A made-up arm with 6 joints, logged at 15 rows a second.
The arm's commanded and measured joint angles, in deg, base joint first. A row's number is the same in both.
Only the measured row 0 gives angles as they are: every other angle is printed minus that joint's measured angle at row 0.
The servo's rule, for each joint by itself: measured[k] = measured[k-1] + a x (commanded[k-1-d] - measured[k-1]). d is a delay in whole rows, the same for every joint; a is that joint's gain. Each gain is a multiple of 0.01, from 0.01 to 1. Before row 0 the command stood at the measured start. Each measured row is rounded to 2 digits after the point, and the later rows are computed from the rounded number. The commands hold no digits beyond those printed.
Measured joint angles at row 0:
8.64, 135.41, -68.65, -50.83, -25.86, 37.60
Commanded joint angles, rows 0 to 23:
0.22, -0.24, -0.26, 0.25, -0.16, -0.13
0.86, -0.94, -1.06, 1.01, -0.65, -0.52
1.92, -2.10, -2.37, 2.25, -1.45, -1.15
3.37, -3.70, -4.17, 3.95, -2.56, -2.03
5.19, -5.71, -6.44, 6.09, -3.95, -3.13
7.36, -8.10, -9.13, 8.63, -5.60, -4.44
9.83, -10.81, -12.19, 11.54, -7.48, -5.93
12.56, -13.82, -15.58, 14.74, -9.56, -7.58
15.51, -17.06, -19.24, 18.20, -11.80, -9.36
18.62, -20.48, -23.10, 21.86, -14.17, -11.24
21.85, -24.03, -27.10, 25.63, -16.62, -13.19
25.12, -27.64, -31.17, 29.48, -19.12, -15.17
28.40, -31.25, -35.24, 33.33, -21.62, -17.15
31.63, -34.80, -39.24, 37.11, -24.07, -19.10
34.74, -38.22, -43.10, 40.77, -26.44, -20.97
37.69, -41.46, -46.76, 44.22, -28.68, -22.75
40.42, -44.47, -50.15, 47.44, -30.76, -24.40
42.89, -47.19, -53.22, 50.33, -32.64, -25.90
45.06, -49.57, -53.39, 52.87, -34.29, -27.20
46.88, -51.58, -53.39, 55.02, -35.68, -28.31
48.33, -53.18, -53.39, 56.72, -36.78, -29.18
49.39, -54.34, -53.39, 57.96, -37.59, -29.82
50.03, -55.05, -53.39, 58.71, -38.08, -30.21
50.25, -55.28, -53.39, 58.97, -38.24, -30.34
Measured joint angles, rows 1 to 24:
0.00, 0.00, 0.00, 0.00, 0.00, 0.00
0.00, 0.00, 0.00, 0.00, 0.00, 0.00
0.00, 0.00, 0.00, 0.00, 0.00, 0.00
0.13, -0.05, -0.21, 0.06, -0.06, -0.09
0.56, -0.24, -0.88, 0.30, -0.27, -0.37
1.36, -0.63, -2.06, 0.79, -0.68, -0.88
2.55, -1.27, -3.73, 1.58, -1.34, -1.64
4.11, -2.20, -5.87, 2.71, -2.25, -2.62
6.03, -3.44, -8.45, 4.19, -3.42, -3.82
8.27, -4.99, -11.40, 6.03, -4.84, -5.21
10.80, -6.84, -14.70, 8.21, -6.49, -6.77
13.58, -8.99, -18.29, 10.71, -8.35, -8.48
16.55, -11.40, -22.09, 13.50, -10.39, -10.30
19.68, -14.05, -26.05, 16.53, -12.57, -12.21
22.89, -16.90, -30.09, 19.77, -14.86, -14.16
26.14, -19.91, -34.16, 23.16, -17.23, -16.13
29.38, -23.04, -38.17, 26.65, -19.62, -18.09
32.54, -26.23, -42.06, 30.18, -22.01, -19.99
35.58, -29.43, -45.77, 33.69, -24.34, -21.81
38.44, -32.59, -49.23, 37.13, -26.59, -23.52
41.07, -35.66, -52.38, 40.43, -28.71, -25.09
43.42, -38.58, -53.18, 43.54, -30.66, -26.48
45.46, -41.31, -53.35, 46.41, -32.42, -27.69
47.15, -43.80, -53.38, 48.99, -33.95, -28.67
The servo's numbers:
d 3
a 0.59 0.21 0.79 0.25 0.35 0.66

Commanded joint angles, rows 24 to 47:
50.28, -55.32, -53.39, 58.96, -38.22, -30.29
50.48, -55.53, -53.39, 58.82, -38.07, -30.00
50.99, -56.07, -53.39, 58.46, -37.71, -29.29
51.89, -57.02, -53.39, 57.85, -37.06, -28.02
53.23, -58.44, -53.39, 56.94, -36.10, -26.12
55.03, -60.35, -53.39, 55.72, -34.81, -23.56
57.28, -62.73, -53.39, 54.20, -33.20, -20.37
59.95, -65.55, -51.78, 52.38, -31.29, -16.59
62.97, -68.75, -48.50, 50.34, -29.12, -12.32
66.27, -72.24, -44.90, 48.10, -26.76, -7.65
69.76, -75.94, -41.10, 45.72, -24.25, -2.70
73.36, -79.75, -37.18, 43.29, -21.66, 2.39
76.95, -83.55, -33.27, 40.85, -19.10, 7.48
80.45, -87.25, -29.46, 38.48, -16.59, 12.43
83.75, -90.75, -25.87, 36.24, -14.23, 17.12
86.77, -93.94, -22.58, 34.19, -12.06, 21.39
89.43, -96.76, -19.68, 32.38, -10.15, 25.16
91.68, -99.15, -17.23, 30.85, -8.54, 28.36
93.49, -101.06, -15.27, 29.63, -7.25, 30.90
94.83, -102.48, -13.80, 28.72, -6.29, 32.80
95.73, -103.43, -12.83, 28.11, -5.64, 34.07
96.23, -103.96, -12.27, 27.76, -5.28, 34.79
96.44, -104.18, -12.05, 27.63, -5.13, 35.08
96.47, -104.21, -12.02, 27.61, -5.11, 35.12
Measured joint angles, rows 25 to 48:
48.47, -46.01, -53.39, 51.23, -35.22, -29.43
49.39, -47.91, -53.39, 53.10, -36.22, -29.94
49.90, -49.46, -53.39, 54.57, -36.93, -30.20
50.12, -50.69, -53.39, 55.67, -37.38, -30.26
50.33, -51.71, -53.39, 56.46, -37.62, -30.09
50.72, -52.63, -53.39, 56.96, -37.65, -29.56
51.41, -53.55, -53.39, 57.18, -37.44, -28.54
52.48, -54.58, -53.39, 57.12, -36.97, -26.94
53.98, -55.79, -53.39, 56.77, -36.21, -24.71
55.93, -57.25, -53.39, 56.13, -35.16, -21.85
58.30, -58.99, -52.12, 55.19, -33.81, -18.38
61.06, -61.04, -49.26, 53.98, -32.17, -14.38
64.13, -63.39, -45.82, 52.51, -30.28, -9.94
67.45, -66.03, -42.09, 50.81, -28.17, -5.16
70.94, -68.91, -38.21, 48.93, -25.89, -0.18
74.49, -71.98, -34.31, 46.91, -23.51, 4.88
78.01, -75.19, -30.48, 44.80, -21.09, 9.86
81.40, -78.46, -26.84, 42.66, -18.69, 14.65
84.57, -81.71, -23.47, 40.54, -16.37, 19.10
87.44, -84.87, -20.48, 38.50, -14.19, 23.10
89.94, -87.87, -17.91, 36.59, -12.21, 26.57
92.03, -90.64, -15.82, 34.85, -10.47, 29.43
93.68, -93.13, -14.22, 33.32, -9.01, 31.65
94.89, -95.29, -13.12, 32.02, -7.83, 33.25

